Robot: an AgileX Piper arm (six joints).
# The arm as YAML. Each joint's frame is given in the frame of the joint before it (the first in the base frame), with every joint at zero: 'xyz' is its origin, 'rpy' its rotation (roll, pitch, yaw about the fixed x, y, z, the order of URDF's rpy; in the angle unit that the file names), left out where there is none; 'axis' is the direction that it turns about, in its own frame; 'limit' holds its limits. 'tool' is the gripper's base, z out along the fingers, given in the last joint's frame.
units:
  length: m
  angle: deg
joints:
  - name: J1
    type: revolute
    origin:
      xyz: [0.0, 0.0, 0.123]
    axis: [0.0, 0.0, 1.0]
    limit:
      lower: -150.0
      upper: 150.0
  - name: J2
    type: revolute
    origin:
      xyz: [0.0, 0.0, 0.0]
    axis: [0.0, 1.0, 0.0]
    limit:
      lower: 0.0
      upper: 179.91
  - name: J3
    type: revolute
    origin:
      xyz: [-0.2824, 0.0, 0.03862]
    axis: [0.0, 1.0, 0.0]
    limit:
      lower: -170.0
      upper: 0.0
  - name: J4
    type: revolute
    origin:
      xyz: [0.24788, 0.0, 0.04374]
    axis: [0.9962, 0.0, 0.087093]
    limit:
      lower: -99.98
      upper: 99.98
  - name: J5
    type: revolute
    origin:
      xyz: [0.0, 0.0, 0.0]
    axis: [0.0, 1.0, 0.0]
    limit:
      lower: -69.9
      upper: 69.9
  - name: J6
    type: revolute
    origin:
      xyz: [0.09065, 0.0, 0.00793]
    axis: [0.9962, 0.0, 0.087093]
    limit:
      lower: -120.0
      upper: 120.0
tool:
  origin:
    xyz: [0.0, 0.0, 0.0]
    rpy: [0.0, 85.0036, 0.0]
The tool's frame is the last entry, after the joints.
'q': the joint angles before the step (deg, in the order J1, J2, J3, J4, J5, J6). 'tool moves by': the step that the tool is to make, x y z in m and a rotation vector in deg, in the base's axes. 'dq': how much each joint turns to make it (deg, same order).
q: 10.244, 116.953, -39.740, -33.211, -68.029, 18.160
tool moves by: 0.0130, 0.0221, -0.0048, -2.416, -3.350, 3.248
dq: 3.207, 3.111, -4.828, 0.212, 0.680, -3.235
